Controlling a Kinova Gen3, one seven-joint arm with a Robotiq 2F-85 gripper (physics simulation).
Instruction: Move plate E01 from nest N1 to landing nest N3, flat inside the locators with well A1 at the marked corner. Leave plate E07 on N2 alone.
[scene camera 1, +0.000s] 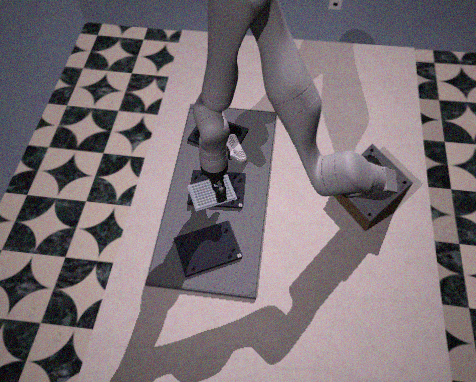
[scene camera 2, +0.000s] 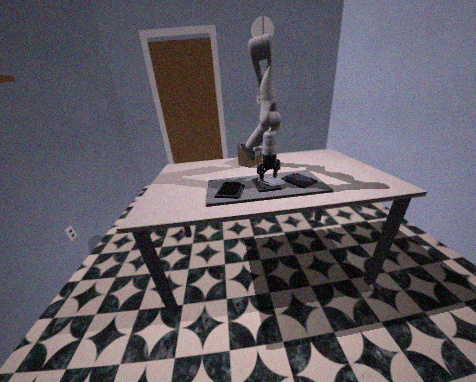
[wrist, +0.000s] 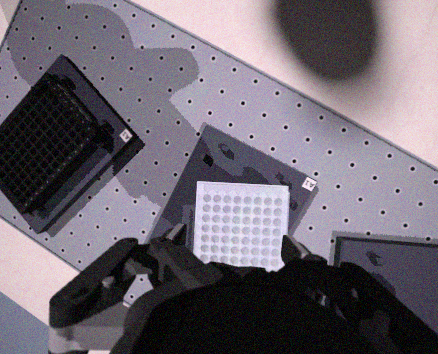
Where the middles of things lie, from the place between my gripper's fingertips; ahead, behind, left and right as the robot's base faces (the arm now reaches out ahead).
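Labels:
White 96-well plate (scene camera 1: 202, 195): 10 mm ahead of my hand, 10 mm below it and 10 mm to the left of it.

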